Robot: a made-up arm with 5 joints.
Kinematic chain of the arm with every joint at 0, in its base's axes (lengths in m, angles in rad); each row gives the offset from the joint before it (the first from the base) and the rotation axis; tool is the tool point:
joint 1: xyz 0 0 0.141 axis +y
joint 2: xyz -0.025 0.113 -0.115 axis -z
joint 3: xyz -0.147 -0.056 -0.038 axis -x
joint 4: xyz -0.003 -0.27 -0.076 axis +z
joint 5: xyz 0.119 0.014 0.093 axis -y
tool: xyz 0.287 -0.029 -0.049
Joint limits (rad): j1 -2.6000..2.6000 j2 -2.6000..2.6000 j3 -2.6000..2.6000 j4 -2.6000..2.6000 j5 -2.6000..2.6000
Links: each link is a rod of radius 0.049 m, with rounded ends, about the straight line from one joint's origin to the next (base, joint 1, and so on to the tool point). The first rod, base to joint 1, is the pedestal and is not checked.
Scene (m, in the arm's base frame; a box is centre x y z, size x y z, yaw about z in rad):
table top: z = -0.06
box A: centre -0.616 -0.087 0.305 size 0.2 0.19 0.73 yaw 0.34
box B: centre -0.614 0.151 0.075 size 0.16 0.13 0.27 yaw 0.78
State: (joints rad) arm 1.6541 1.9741 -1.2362 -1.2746 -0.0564
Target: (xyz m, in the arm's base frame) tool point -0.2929 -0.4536 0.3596
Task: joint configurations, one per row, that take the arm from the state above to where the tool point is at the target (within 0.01 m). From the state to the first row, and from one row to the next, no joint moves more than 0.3 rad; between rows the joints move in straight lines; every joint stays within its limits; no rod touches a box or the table.
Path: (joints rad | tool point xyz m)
1: 1.7012 1.9389 -0.9576 -1.3032 -0.0271 | -0.6631 0.3126 0.6141
2: 1.7483 1.9037 -0.6790 -1.3318 0.0021 | -0.4944 0.3594 0.7664
3: 1.7954 1.8685 -0.4004 -1.3603 0.0314 | -0.2829 0.3842 0.8599
4: 1.8424 1.8333 -0.1218 -1.3889 0.0607 | -0.0523 0.3885 0.8825
5: 1.8895 1.7982 0.1568 -1.4175 0.0899 | 0.1714 0.3762 0.8306
6: 1.9366 1.7630 0.4354 -1.4461 0.1192 | 0.3629 0.3528 0.7099
7: 1.8354 1.4743 0.2369 -1.2555 0.1702 | 0.2083 0.0827 0.8339
8: 1.7343 1.1857 0.0384 -1.0650 0.2213 | 0.0109 -0.1790 0.7992
9: 1.6331 0.8970 -0.1601 -0.8744 0.2723 | -0.1715 -0.3706 0.6220
10: 1.5319 0.6084 -0.3586 -0.6839 0.3234 | -0.2929 -0.4536 0.3596

